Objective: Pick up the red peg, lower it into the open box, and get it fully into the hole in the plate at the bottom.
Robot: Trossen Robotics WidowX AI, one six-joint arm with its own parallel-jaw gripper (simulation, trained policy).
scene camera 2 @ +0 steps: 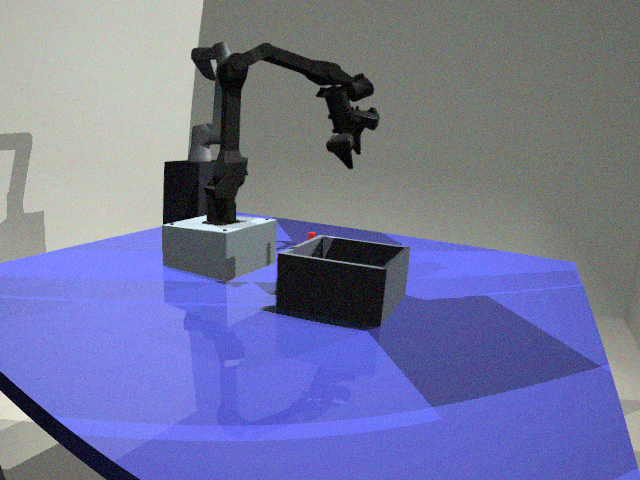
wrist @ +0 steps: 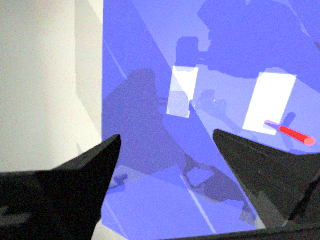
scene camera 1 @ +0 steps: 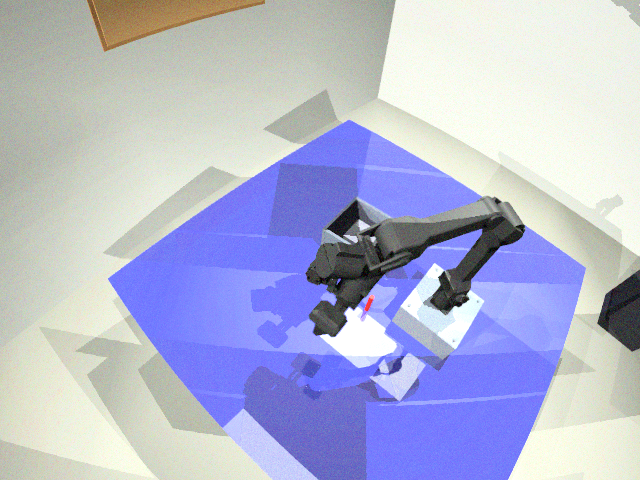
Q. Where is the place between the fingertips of the gripper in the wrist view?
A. At 167,135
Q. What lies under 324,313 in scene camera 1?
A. The gripper.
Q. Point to a grey box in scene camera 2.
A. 358,281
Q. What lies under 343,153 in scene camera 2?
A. The gripper.
